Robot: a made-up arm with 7 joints.
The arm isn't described. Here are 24 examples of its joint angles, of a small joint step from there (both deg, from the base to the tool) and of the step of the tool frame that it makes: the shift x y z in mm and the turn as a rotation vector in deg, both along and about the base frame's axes.
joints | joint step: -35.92 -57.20 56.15 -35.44 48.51 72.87 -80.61 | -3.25 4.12 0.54 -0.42 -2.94 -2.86 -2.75
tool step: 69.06 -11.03 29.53 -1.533 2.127 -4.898
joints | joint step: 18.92 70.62 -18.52 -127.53 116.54 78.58 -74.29 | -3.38 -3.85 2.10 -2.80 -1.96 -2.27 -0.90
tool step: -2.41 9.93 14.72 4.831 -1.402 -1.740
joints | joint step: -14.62 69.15 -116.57 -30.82 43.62 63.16 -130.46 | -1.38 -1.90 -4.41 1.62 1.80 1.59 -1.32
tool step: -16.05 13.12 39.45 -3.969 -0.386 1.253
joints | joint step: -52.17 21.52 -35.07 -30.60 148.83 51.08 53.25 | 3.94 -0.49 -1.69 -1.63 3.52 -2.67 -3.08
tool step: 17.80 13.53 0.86 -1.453 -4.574 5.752
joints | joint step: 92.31 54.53 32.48 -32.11 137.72 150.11 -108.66 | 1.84 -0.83 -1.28 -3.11 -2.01 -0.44 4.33
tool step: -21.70 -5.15 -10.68 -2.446 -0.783 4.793
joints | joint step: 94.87 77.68 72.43 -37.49 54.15 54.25 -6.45 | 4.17 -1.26 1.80 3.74 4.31 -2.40 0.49
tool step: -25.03 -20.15 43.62 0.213 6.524 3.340
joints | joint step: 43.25 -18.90 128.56 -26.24 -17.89 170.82 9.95 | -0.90 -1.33 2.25 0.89 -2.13 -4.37 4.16
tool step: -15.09 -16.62 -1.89 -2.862 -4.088 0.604
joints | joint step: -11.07 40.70 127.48 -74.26 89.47 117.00 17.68 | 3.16 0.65 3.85 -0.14 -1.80 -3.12 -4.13
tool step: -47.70 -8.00 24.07 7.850 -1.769 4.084
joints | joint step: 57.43 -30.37 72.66 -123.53 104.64 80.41 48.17 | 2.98 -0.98 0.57 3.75 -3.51 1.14 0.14
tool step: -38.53 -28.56 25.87 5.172 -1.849 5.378
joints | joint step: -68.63 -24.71 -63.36 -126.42 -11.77 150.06 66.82 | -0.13 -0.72 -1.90 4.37 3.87 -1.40 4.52
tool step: -34.22 26.77 23.14 -5.239 -4.986 -8.055
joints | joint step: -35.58 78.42 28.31 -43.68 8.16 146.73 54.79 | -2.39 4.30 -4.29 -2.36 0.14 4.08 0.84
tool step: -42.95 -31.16 -75.29 -1.171 5.160 -4.985
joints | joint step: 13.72 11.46 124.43 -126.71 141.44 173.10 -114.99 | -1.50 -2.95 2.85 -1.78 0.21 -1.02 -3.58
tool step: -8.23 -13.40 -15.99 2.921 -4.832 3.374
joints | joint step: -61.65 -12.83 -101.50 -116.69 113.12 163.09 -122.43 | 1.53 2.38 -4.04 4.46 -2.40 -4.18 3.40
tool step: -22.70 15.04 31.15 -1.590 5.105 -0.028
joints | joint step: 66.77 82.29 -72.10 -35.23 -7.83 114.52 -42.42 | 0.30 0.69 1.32 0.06 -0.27 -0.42 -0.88
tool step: -4.29 4.32 -15.40 -1.130 1.824 0.323
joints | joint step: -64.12 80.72 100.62 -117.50 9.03 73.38 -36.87 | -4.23 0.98 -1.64 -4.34 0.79 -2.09 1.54
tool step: -18.99 -15.56 -23.16 -1.878 3.236 1.773
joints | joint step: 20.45 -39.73 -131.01 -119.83 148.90 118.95 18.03 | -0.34 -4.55 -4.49 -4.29 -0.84 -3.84 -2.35
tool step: 4.36 42.36 -57.04 3.923 -2.178 -2.136
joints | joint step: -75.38 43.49 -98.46 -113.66 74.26 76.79 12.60 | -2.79 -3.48 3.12 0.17 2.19 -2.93 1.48
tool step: -9.43 7.28 -18.47 -5.190 -5.653 -0.390
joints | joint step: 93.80 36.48 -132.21 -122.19 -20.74 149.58 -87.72 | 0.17 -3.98 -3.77 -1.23 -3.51 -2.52 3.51
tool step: -17.16 -51.22 -12.27 4.629 -0.161 -6.456
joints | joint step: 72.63 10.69 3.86 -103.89 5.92 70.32 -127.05 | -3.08 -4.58 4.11 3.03 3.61 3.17 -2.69
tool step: -9.58 1.65 75.31 11.981 2.396 1.296
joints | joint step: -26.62 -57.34 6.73 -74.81 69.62 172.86 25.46 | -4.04 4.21 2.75 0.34 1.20 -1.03 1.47
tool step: 55.81 5.23 15.94 0.284 5.228 0.297
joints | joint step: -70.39 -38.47 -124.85 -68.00 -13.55 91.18 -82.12 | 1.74 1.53 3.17 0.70 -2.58 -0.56 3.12
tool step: -17.07 -46.10 34.01 2.921 0.773 1.067
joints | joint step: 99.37 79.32 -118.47 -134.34 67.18 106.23 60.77 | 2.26 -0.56 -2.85 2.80 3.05 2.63 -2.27
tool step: -11.86 28.56 35.82 -0.571 -6.802 6.384
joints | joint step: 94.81 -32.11 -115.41 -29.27 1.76 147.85 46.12 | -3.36 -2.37 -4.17 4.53 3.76 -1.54 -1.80
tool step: -64.72 -40.22 -15.83 1.090 -1.311 -6.266
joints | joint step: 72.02 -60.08 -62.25 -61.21 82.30 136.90 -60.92 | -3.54 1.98 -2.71 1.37 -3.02 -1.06 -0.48
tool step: -37.80 -24.68 1.80 -3.671 2.837 -7.788
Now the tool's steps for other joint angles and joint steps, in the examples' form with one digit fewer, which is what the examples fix.
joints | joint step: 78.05 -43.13 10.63 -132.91 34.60 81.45 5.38 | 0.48 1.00 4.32 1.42 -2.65 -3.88 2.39
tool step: -42.9 5.6 -8.3 -4.80 -5.62 3.37
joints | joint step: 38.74 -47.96 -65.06 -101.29 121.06 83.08 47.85 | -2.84 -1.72 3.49 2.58 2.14 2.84 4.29
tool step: -36.1 -10.2 33.0 1.01 -1.84 1.45
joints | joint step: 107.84 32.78 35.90 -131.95 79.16 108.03 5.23 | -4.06 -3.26 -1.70 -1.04 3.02 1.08 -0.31
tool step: 39.7 38.9 14.8 2.29 -0.95 -8.30
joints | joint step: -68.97 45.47 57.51 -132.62 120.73 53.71 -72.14 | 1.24 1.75 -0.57 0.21 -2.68 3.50 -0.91
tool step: -4.0 10.9 -15.1 -2.15 2.52 2.17
